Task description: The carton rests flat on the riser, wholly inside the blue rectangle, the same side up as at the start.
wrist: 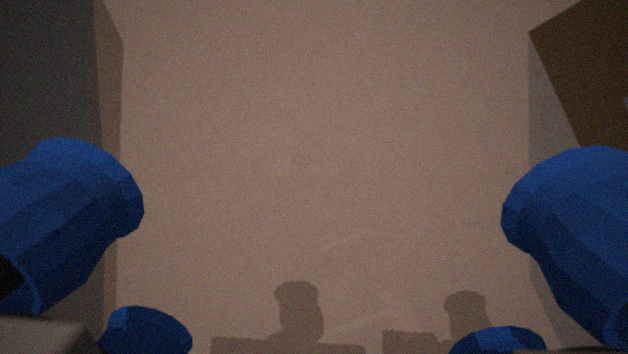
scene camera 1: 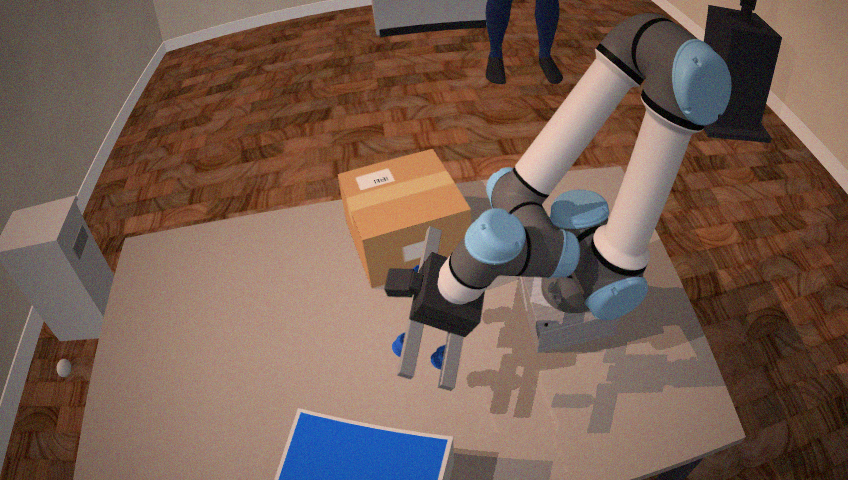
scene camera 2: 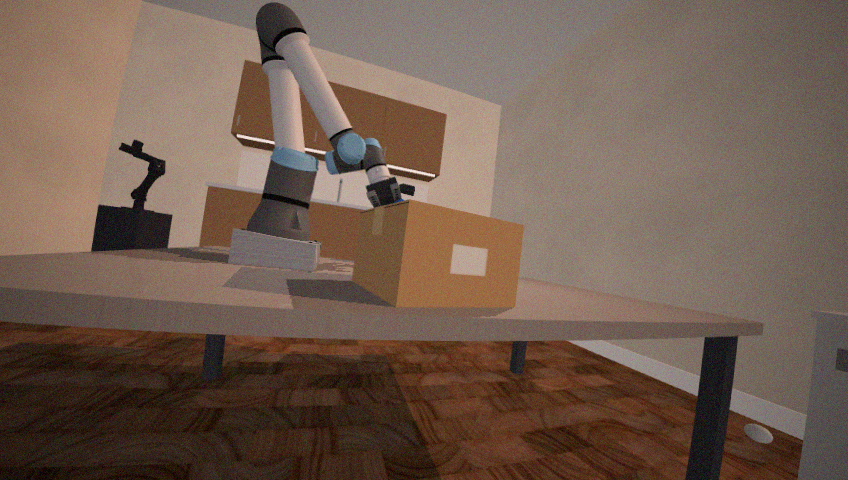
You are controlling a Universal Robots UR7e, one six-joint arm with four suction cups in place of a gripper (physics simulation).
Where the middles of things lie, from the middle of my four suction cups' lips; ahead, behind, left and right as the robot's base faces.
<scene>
The riser with blue rectangle (scene camera 1: 315,439) lies 12 cm ahead of my suction cup, 33 cm to the left of it and 12 cm below it. Also, from my suction cup: brown cardboard carton (scene camera 2: 411,254) 8 cm ahead, 38 cm to the right, 11 cm below.
</scene>
